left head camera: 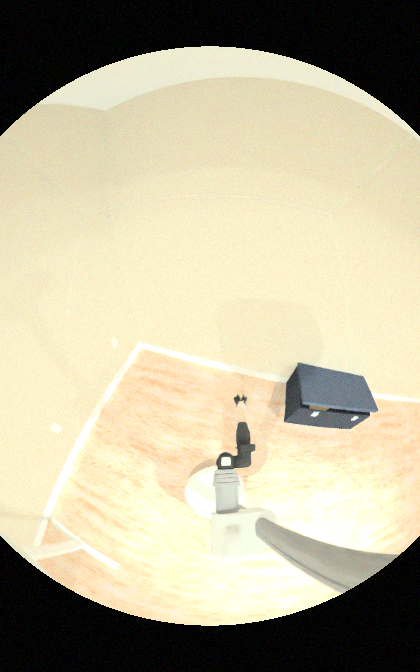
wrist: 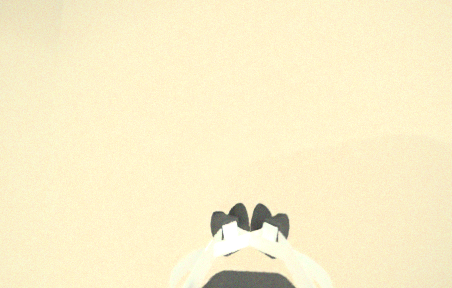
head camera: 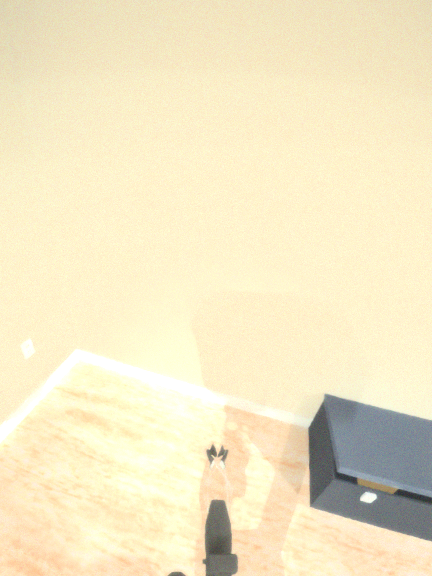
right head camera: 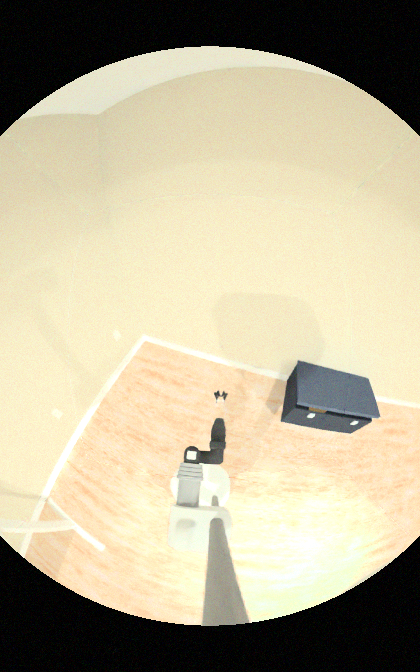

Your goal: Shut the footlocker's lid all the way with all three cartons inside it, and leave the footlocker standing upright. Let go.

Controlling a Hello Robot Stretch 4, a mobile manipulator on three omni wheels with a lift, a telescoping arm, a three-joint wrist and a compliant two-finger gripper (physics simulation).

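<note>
The dark blue footlocker (head camera: 320, 465) (left head camera: 294, 400) (right head camera: 291, 395) stands upright on the floor by the wall, at the right. Its lid (head camera: 385, 442) (left head camera: 335, 390) (right head camera: 335, 387) is partly open, with a narrow dark gap along the front edge. Part of a brown carton (head camera: 377, 485) (left head camera: 319, 408) (right head camera: 317, 410) shows in that gap near the left end. The other cartons cannot be made out. My gripper (head camera: 217, 454) (left head camera: 240, 399) (right head camera: 220, 395) (wrist: 249, 219) is shut and empty, with its tips together. It is left of the footlocker, apart from it. The footlocker does not show in the wrist view.
The back wall (head camera: 215, 200) rises behind the footlocker and fills the wrist view. A white baseboard (head camera: 150, 377) (left head camera: 185, 357) (right head camera: 190, 352) runs along it and meets a side wall in a corner at the left. Wooden floor (head camera: 125, 475) lies left of the footlocker.
</note>
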